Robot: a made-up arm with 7 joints. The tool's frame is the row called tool.
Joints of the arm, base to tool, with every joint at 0 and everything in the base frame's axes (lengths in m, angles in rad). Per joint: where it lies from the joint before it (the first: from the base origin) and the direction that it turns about. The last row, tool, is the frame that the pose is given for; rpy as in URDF.
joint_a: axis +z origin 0 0 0.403
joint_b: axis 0 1 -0.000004 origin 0 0 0
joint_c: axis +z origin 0 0 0.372
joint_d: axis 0 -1 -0.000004 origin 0.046 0 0
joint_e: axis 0 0.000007 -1 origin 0.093 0 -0.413
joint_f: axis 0 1 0.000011 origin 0 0 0
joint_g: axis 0 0.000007 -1 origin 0.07 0 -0.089
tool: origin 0 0 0 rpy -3.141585 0 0
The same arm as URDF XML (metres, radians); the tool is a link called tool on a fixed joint. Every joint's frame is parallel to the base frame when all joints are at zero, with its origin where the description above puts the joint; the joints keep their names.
<robot name="arm">
  <joint name="joint_a" type="continuous">
    <parent link="base"/>
    <child link="link1"/>
    <origin xyz="0 0 0.403" rpy="0 0 0"/>
    <axis xyz="0 0 1"/>
  </joint>
  <joint name="joint_b" type="continuous">
    <parent link="link1"/>
    <child link="link2"/>
    <origin xyz="0 0 0" rpy="0 0 0"/>
    <axis xyz="0 1 0"/>
  </joint>
  <joint name="joint_c" type="continuous">
    <parent link="link2"/>
    <child link="link3"/>
    <origin xyz="0 0 0.372" rpy="0 0 0"/>
    <axis xyz="0 0 1"/>
  </joint>
  <joint name="joint_d" type="continuous">
    <parent link="link3"/>
    <child link="link4"/>
    <origin xyz="0.046 0 0" rpy="0 0 0"/>
    <axis xyz="0 -1 0"/>
  </joint>
  <joint name="joint_e" type="continuous">
    <parent link="link4"/>
    <child link="link5"/>
    <origin xyz="0.093 0 -0.413" rpy="0 0 0"/>
    <axis xyz="0 0 -1"/>
  </joint>
  <joint name="joint_f" type="continuous">
    <parent link="link5"/>
    <child link="link6"/>
    <origin xyz="0 0 0" rpy="0 0 0"/>
    <axis xyz="0 1 0"/>
  </joint>
  <joint name="joint_g" type="continuous">
    <parent link="link6"/>
    <child link="link7"/>
    <origin xyz="0.07 0 -0.089" rpy="0 0 0"/>
    <axis xyz="0 0 -1"/>
  </joint>
  <joint name="tool_fixed" type="fixed">
    <parent link="link7"/>
    <child link="tool"/>
    <origin xyz="0 0 0" rpy="-3.1416 0 0"/>
  </joint>
  <link name="base"/>
  <link name="link1"/>
  <link name="link2"/>
  <link name="link3"/>
  <link name="link4"/>
  <link name="link5"/>
  <link name="link6"/>
  <link name="link7"/>
  <link name="tool"/>
</robot>

